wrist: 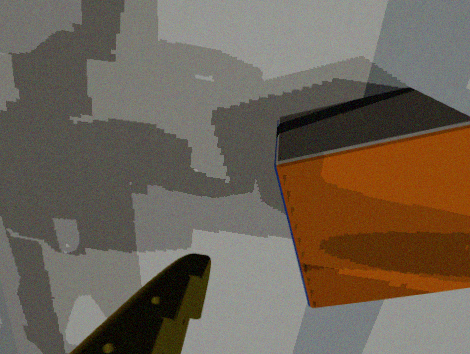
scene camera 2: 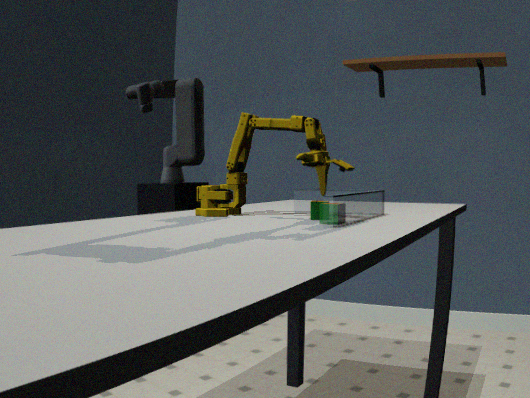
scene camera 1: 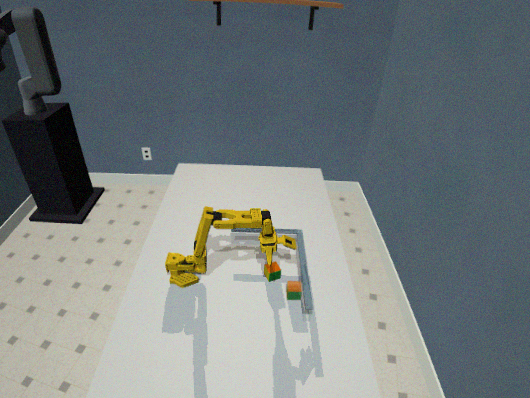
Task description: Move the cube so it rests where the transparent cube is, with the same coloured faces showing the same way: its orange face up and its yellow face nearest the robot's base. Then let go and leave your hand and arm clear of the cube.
In view: a cube (wrist: 368, 185) and a low clear wall (scene camera 2: 339, 210).
The low clear wall shows as well in scene camera 1 (scene camera 1: 306, 299).
